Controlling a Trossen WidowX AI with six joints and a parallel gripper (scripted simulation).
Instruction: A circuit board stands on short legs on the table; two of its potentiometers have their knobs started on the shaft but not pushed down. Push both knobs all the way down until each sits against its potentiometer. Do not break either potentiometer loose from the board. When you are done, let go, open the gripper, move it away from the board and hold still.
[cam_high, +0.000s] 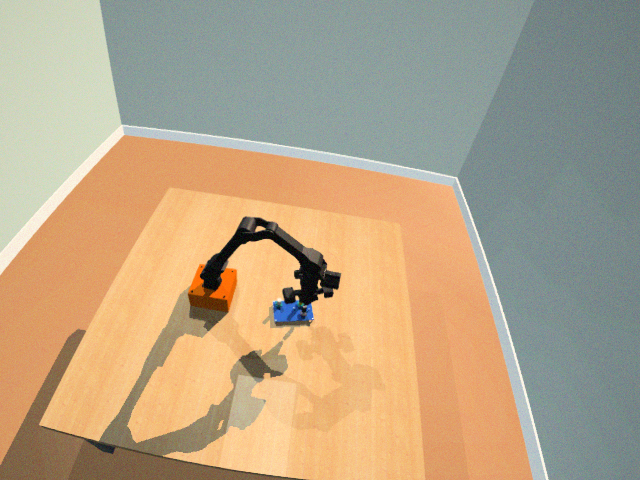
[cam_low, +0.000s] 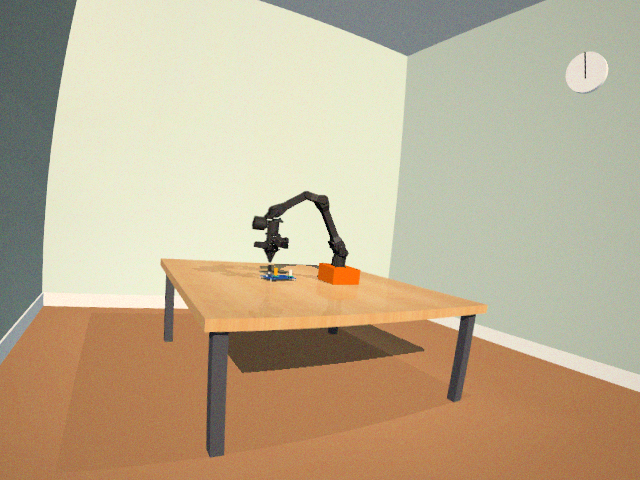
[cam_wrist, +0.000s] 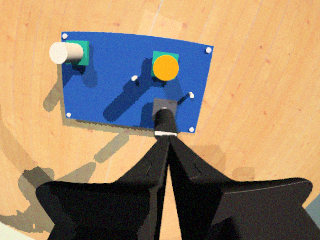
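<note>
Now: gripper tip 20 mm above the black knob. Round my gripper tip: orange knob 40 mm to the left, 40 mm below, 20 mm behind.
</note>
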